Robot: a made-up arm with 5 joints.
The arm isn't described. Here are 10 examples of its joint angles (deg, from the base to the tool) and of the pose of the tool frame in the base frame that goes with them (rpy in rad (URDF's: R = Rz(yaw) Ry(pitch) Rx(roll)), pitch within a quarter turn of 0, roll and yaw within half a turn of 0; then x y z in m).
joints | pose
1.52 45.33 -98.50 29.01 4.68 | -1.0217 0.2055 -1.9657 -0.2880 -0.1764 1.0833
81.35 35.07 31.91 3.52 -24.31 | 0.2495 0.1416 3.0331 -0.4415 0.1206 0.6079
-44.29 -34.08 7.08 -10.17 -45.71 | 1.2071 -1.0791 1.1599 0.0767 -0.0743 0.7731
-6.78 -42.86 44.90 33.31 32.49 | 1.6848 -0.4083 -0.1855 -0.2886 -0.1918 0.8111
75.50 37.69 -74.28 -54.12 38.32 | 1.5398 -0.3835 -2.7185 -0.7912 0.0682 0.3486
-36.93 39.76 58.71 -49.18 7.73 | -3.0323 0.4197 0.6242 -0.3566 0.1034 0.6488
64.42 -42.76 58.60 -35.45 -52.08 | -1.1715 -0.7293 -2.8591 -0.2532 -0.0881 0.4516
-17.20 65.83 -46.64 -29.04 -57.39 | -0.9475 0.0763 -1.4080 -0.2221 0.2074 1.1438
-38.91 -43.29 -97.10 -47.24 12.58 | -0.5058 -1.1336 -2.5401 0.0303 0.2207 1.1288
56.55 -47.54 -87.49 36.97 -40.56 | -2.4768 0.4997 1.4259 -0.8946 -0.1479 0.4312
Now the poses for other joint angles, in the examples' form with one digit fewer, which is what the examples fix.
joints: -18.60 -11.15 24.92 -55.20 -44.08
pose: -2.727 -1.029 -0.839 -0.130 0.146 0.662
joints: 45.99 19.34 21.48 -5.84 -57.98
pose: -0.002 -0.026 -2.973 -0.385 0.110 0.787
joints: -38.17 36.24 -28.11 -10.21 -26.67
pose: -1.487 -0.906 -1.508 0.081 0.229 0.949
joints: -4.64 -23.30 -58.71 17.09 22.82
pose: -0.904 -0.864 -2.976 -0.291 -0.076 1.107
